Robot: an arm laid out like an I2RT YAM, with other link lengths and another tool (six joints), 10 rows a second.
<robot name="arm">
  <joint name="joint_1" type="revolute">
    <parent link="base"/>
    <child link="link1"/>
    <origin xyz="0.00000 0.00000 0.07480"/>
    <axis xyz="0 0 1"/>
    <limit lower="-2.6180" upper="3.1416"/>
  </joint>
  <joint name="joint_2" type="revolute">
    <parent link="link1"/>
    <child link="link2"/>
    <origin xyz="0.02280 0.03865 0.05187"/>
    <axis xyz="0 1 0"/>
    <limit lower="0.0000" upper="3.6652"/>
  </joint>
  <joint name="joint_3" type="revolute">
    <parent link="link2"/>
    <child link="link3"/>
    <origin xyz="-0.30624 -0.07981 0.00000"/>
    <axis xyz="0 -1 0"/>
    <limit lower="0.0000" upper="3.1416"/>
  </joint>
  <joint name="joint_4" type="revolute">
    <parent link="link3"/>
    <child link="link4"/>
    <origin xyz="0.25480 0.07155 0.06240"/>
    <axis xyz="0 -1 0"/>
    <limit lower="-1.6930" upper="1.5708"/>
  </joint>
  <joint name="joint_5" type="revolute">
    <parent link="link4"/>
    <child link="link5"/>
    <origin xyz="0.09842 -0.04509 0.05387"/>
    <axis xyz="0 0 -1"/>
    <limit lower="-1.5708" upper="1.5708"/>
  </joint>
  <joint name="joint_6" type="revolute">
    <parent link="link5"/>
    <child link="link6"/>
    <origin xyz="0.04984 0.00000 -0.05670"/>
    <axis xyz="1 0 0"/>
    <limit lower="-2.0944" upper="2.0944"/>
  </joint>
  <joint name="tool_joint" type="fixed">
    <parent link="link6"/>
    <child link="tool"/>
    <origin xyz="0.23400 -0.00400 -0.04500" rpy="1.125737 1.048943 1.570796"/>
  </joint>
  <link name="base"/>
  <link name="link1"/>
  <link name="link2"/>
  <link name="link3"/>
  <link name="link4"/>
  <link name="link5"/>
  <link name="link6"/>
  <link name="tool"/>
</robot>
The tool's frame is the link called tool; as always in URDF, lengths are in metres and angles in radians.
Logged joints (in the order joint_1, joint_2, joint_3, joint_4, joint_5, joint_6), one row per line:
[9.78 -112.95 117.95 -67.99 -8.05 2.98]
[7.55 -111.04 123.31 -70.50 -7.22 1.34]
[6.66 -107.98 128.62 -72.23 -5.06 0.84]
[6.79 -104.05 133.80 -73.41 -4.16 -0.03]
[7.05 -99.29 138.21 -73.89 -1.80 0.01]
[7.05 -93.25 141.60 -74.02 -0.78 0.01]
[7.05 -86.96 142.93 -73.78 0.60 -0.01]
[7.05 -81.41 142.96 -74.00 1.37 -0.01]
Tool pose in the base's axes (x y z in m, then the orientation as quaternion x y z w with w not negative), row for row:
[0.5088 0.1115 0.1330 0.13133 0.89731 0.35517 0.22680]
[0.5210 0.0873 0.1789 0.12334 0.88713 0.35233 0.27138]
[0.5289 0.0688 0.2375 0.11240 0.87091 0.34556 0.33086]
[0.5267 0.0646 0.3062 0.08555 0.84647 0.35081 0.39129]
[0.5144 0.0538 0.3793 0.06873 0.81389 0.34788 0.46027]
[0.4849 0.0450 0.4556 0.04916 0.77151 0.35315 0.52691]
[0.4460 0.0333 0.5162 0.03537 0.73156 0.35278 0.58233]
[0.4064 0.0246 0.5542 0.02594 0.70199 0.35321 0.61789]
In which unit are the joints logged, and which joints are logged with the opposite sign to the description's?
The joints are logged in degrees. Opposite sign: joint_2.
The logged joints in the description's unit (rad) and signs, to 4 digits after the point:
[0.1707 1.9713 2.0586 -1.1866 -0.1405 0.0520]
[0.1318 1.9380 2.1522 -1.2305 -0.1260 0.0234]
[0.1162 1.8846 2.2448 -1.2607 -0.0883 0.0147]
[0.1185 1.8160 2.3353 -1.2812 -0.0726 -0.0005]
[0.1230 1.7329 2.4122 -1.2896 -0.0314 0.0002]
[0.1230 1.6275 2.4714 -1.2919 -0.0136 0.0002]
[0.1230 1.5177 2.4946 -1.2877 0.0105 -0.0002]
[0.1230 1.4209 2.4951 -1.2915 0.0239 -0.0002]

